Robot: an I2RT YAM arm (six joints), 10 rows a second.
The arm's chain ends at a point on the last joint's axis. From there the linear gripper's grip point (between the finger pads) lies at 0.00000 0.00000 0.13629 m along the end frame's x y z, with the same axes.
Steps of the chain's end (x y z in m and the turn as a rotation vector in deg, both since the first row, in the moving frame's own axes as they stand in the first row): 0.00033, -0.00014, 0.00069, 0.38, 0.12, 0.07; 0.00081, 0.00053, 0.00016, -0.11, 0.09, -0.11; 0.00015, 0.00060, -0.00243, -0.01, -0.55, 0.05; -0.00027, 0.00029, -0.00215, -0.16, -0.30, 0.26; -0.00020, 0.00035, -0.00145, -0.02, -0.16, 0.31; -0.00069, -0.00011, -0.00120, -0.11, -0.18, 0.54; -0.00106, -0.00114, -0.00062, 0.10, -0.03, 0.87; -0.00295, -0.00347, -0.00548, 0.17, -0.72, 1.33; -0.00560, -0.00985, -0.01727, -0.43, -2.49, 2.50; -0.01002, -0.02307, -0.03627, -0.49, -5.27, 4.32; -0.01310, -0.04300, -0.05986, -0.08, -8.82, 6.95
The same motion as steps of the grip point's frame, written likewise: 0.00062, -0.00104, 0.00069, 0.38, 0.12, 0.07; 0.00102, 0.00079, 0.00016, -0.11, 0.09, -0.11; -0.00116, 0.00062, -0.00244, -0.01, -0.55, 0.05; -0.00098, 0.00067, -0.00215, -0.16, -0.30, 0.26; -0.00058, 0.00040, -0.00145, -0.02, -0.16, 0.31; -0.00112, 0.00015, -0.00120, -0.11, -0.18, 0.54; -0.00113, -0.00138, -0.00062, 0.10, -0.03, 0.87; -0.00466, -0.00389, -0.00549, 0.17, -0.72, 1.33; -0.01154, -0.00896, -0.01740, -0.43, -2.49, 2.50; -0.02257, -0.02238, -0.03685, -0.49, -5.27, 4.32; -0.03396, -0.04408, -0.06147, -0.08, -8.82, 6.95
